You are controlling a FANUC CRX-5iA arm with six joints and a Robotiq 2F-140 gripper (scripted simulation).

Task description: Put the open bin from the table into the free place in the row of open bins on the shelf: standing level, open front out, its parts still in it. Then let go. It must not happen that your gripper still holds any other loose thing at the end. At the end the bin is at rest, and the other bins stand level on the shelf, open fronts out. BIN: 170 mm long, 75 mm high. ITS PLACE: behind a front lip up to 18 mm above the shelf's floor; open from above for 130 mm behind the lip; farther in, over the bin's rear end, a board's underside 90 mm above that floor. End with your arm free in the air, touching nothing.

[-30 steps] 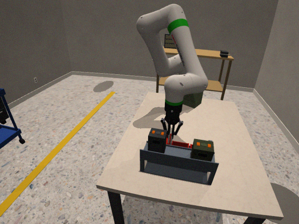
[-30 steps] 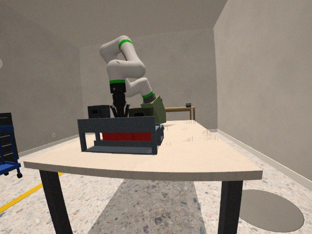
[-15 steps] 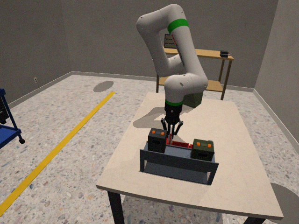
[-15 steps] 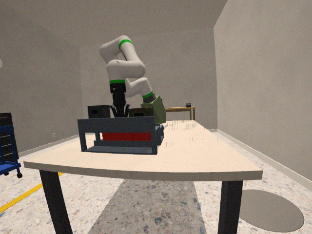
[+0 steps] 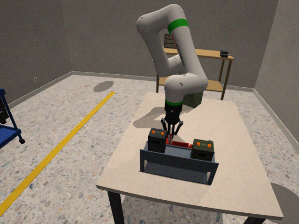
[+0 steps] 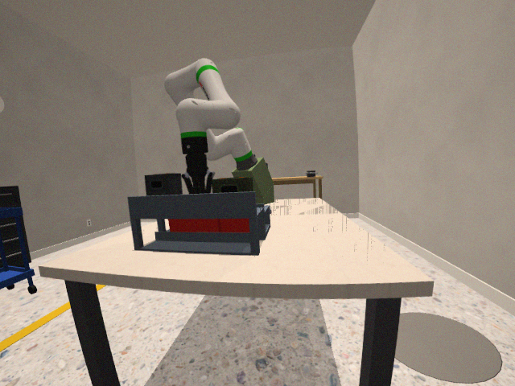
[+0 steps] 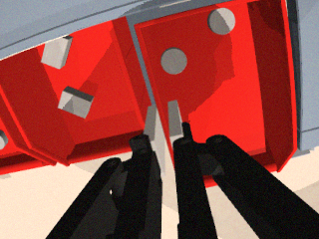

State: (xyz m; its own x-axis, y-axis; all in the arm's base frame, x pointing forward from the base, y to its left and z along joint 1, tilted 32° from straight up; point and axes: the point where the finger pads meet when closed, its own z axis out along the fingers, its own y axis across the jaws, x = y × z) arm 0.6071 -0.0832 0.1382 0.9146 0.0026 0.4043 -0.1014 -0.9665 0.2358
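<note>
Right now my hand is 10 cm short of the shelf floor, 9 cm above it and 5 cm to the right of it. The rest, counted from my hand: green box 17 cm ahead, 16 cm to the left, 6 cm above; black box 14 cm ahead, 7 cm to the right, 7 cm above.
</note>
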